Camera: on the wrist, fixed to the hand. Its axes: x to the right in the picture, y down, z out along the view.
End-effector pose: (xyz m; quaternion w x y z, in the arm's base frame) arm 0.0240 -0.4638 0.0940 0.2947 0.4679 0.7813 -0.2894
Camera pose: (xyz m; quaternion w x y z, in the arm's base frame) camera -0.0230 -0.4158 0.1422 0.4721 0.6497 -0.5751 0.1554
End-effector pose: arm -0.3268 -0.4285 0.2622 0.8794 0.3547 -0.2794 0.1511
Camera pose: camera -0.2751 -0.3967 0.2061 0.2730 0.2305 0.5677 -0.7417
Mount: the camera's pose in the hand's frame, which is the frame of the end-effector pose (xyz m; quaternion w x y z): 0.0099 -0.0319 -0.0756 0.0512 -0.0156 0.2776 -0.9592
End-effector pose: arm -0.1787 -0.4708 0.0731 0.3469 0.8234 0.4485 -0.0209
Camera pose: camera -0.2177 -0.4076 0.1094 0.1139 0.3877 -0.9094 0.0982
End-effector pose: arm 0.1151 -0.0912 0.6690 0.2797 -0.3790 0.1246 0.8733
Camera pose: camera 0.1730 -0.0939 0.6100 0.8115 -0.3857 -0.2931 -0.3268
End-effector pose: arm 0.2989 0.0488 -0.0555 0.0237 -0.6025 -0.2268 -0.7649
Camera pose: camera 0.2175 0.0513 -0.0694 0.6789 -0.3987 0.5710 0.2327
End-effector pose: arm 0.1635 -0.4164 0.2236 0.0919 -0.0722 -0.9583 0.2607
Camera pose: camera 0.1671 -0.4050 0.3054 0.5197 0.8417 -0.0969 -0.1098
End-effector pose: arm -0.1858 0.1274 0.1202 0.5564 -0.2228 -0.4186 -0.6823
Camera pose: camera -0.2065 0.0608 0.0759 0.5133 -0.5708 0.0700 0.6370
